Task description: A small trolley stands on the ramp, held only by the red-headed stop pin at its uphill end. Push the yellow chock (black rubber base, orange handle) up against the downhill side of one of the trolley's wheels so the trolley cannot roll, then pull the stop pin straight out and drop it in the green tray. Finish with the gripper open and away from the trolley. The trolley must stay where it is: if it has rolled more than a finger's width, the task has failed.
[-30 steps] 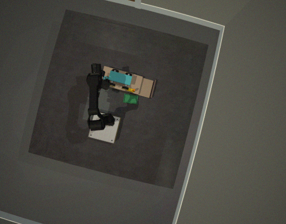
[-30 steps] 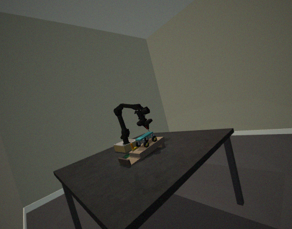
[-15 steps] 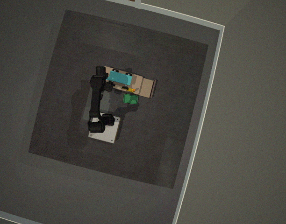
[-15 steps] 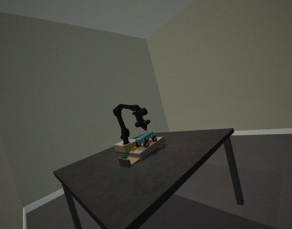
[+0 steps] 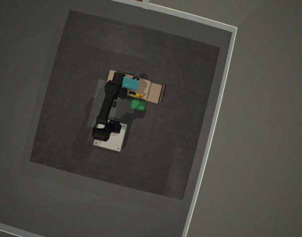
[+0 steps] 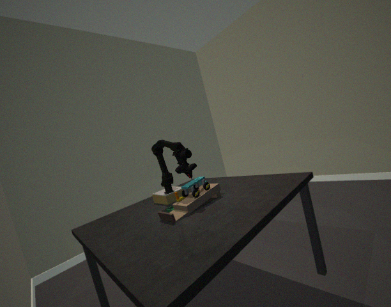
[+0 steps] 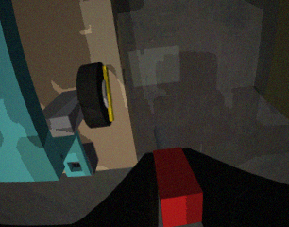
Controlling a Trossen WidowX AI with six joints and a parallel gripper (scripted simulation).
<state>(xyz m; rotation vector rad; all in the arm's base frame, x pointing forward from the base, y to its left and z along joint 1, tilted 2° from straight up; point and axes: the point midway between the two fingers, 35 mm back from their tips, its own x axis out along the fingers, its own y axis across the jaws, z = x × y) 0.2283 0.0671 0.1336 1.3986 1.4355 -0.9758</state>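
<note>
Now: the yellow chock 160 mm to the right of my gripper tip, 80 mm below it and 50 mm ahead of it. Also, from my gripper tip: red-headed stop pin right at my gripper tip; then teal trolley 100 mm ahead, 60 mm to the right, 50 mm below; then raised end wall 320 mm to the right, 140 mm below, 120 mm ahead.
</note>
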